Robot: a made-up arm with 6 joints. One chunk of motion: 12 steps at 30 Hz.
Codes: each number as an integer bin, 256 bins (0 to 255) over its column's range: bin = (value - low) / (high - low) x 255, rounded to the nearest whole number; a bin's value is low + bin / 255 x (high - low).
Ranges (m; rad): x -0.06..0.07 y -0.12..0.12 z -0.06..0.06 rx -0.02..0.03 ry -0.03..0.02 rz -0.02..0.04
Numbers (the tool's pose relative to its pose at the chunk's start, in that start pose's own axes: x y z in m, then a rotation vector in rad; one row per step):
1: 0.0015 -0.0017 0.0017 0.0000 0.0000 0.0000
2: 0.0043 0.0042 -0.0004 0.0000 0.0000 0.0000
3: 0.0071 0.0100 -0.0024 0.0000 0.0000 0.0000
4: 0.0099 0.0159 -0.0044 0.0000 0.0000 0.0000
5: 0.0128 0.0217 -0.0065 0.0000 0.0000 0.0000
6: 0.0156 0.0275 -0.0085 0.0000 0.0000 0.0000
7: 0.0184 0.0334 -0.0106 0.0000 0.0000 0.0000
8: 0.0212 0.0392 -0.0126 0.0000 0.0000 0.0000
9: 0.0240 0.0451 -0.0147 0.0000 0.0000 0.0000
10: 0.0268 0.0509 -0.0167 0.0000 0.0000 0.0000
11: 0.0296 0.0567 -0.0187 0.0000 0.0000 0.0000
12: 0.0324 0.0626 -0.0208 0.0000 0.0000 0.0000
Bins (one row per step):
1: 121 126 131 102 153 85
2: 126 132 127 102 153 85
3: 132 138 122 102 153 85
4: 137 144 118 102 153 85
5: 143 151 114 102 153 85
6: 148 157 109 102 153 85
7: 154 163 105 102 153 85
8: 159 169 101 102 153 85
9: 165 175 96 102 153 85
10: 170 182 92 102 153 85
11: 176 188 88 102 153 85
12: 181 194 83 102 153 85

